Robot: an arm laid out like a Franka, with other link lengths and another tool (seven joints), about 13 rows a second.
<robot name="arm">
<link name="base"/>
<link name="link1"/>
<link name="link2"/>
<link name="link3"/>
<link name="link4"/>
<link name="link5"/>
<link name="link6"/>
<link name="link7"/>
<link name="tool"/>
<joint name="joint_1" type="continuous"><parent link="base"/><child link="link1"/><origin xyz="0.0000 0.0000 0.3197" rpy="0.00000 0.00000 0.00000"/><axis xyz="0 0 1"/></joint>
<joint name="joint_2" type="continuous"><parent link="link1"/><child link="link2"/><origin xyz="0.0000 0.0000 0.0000" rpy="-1.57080 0.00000 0.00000"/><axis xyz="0 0 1"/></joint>
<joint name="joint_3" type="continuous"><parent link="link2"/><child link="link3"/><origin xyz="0.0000 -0.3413 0.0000" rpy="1.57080 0.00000 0.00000"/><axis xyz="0 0 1"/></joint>
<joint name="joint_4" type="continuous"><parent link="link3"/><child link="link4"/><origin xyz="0.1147 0.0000 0.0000" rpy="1.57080 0.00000 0.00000"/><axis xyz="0 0 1"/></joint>
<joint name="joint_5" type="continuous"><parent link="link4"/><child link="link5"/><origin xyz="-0.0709 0.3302 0.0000" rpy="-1.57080 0.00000 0.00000"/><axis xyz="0 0 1"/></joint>
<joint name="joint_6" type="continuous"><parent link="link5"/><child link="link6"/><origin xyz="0.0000 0.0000 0.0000" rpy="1.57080 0.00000 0.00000"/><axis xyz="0 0 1"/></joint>
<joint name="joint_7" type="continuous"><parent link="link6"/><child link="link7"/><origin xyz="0.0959 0.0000 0.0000" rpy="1.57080 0.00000 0.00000"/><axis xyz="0 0 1"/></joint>
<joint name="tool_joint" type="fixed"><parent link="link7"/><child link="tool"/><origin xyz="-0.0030 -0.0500 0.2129" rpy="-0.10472 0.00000 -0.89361"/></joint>
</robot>
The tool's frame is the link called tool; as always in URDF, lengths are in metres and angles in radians. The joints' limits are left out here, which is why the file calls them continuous.
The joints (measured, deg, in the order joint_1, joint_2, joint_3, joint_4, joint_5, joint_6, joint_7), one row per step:
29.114 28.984 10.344 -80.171 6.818 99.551 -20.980
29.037 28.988 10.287 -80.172 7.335 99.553 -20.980
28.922 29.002 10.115 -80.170 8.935 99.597 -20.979
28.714 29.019 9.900 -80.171 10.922 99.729 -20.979
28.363 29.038 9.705 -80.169 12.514 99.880 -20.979
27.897 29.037 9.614 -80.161 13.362 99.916 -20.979
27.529 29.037 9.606 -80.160 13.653 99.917 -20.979
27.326 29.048 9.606 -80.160 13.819 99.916 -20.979
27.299 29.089 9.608 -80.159 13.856 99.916 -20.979
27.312 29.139 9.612 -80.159 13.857 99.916 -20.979
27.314 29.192 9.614 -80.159 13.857 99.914 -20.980
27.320 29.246 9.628 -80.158 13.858 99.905 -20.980
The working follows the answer.
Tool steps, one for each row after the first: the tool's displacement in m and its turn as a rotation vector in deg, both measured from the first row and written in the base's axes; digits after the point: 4 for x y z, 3 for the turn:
0.0001 0.0004 0.0006 0.351 0.303 -0.293
-0.0002 0.0028 0.0026 1.464 1.204 -1.082
0.0003 0.0053 0.0053 2.895 2.254 -2.147
0.0026 0.0058 0.0076 4.065 3.041 -3.219
0.0059 0.0038 0.0090 4.691 3.468 -4.048
0.0085 0.0015 0.0095 4.915 3.621 -4.517
0.0098 0.0003 0.0096 5.038 3.721 -4.774
0.0100 0.0002 0.0093 5.048 3.777 -4.814
0.0099 0.0003 0.0087 5.025 3.823 -4.800
0.0098 0.0004 0.0082 4.998 3.871 -4.798
0.0097 0.0005 0.0076 4.973 3.929 -4.781

Tool pose at each row, in the base's axes (x y z in m, rotation vector in deg; rounded; the steps above come from the unrounded poses):
0.4616 0.4513 0.3157 -98.940 -137.859 0.905
0.4618 0.4517 0.3163 -99.013 -137.251 0.704
0.4614 0.4541 0.3184 -99.091 -135.483 0.039
0.4619 0.4566 0.3211 -99.271 -133.246 -0.902
0.4642 0.4571 0.3233 -99.658 -131.290 -1.748
0.4675 0.4551 0.3247 -100.143 -130.015 -2.222
0.4701 0.4528 0.3252 -100.509 -129.405 -2.413
0.4715 0.4516 0.3254 -100.701 -129.059 -2.505
0.4716 0.4515 0.3250 -100.717 -128.983 -2.473
0.4715 0.4516 0.3245 -100.693 -128.973 -2.406
0.4715 0.4516 0.3239 -100.681 -128.953 -2.335
0.4713 0.4518 0.3233 -100.648 -128.939 -2.254

